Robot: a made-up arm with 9 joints. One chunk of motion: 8 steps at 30 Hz.
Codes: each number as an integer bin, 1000 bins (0 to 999) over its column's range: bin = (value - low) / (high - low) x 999, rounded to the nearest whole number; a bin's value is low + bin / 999 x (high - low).
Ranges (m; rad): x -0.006..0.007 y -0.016..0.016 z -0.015..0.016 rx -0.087..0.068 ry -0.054..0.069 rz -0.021..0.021
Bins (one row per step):
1: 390 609 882 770 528 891
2: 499 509 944 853 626 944
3: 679 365 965 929 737 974
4: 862 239 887 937 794 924
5: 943 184 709 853 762 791
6: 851 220 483 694 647 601
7: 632 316 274 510 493 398
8: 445 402 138 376 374 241
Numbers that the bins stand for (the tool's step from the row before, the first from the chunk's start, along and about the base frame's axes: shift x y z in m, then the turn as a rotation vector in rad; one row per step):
1: -0.00092 0.00351 0.01237 0.03247 0.01101 0.01646
2: 0.00049 0.00030 0.01429 0.04535 0.02308 0.01869
3: 0.00284 -0.00431 0.01494 0.05714 0.03674 0.01995
4: 0.00522 -0.00834 0.01252 0.05838 0.04376 0.01785
5: 0.00627 -0.01011 0.00700 0.04535 0.03982 0.01226
6: 0.00507 -0.00895 -0.00001 0.02068 0.02566 0.00427
7: 0.00222 -0.00588 -0.00650 -0.00787 0.00670 -0.00427
8: -0.00021 -0.00312 -0.01072 -0.02866 -0.00795 -0.01087

